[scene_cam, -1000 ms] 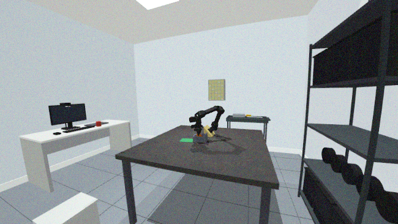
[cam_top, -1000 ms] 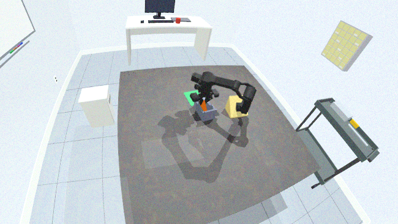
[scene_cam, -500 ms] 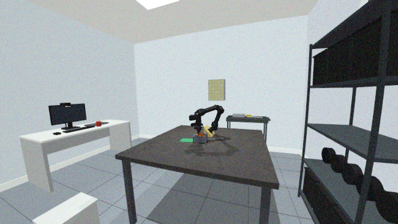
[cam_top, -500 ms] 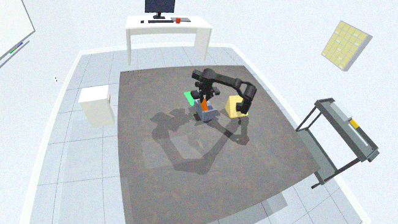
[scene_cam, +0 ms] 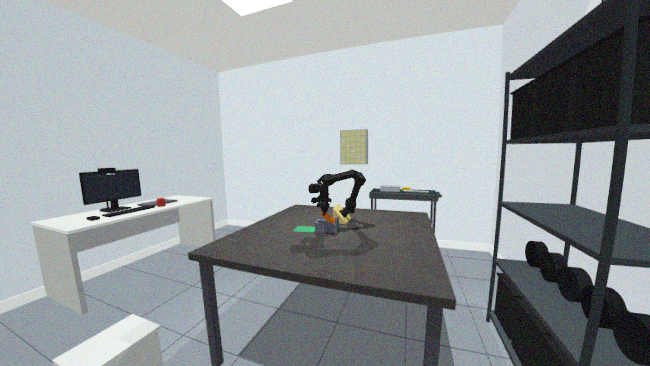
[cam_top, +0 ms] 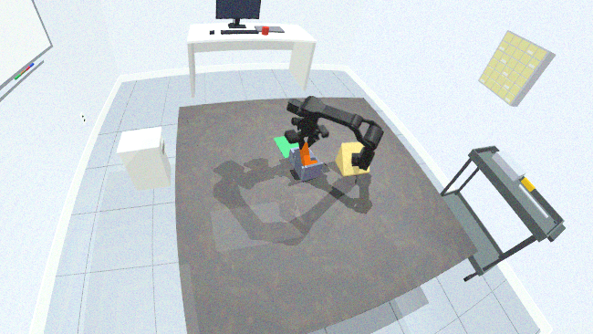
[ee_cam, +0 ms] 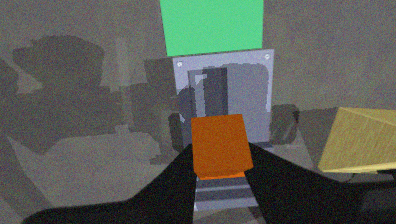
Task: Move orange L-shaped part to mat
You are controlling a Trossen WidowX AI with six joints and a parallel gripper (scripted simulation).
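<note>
My gripper tip is 14 cm to the left of the green mat, 13 cm above it and 1 cm short of it. Round my gripper tip: orange L-shaped part 3 cm to the left, 3 cm below, 2 cm behind.
</note>
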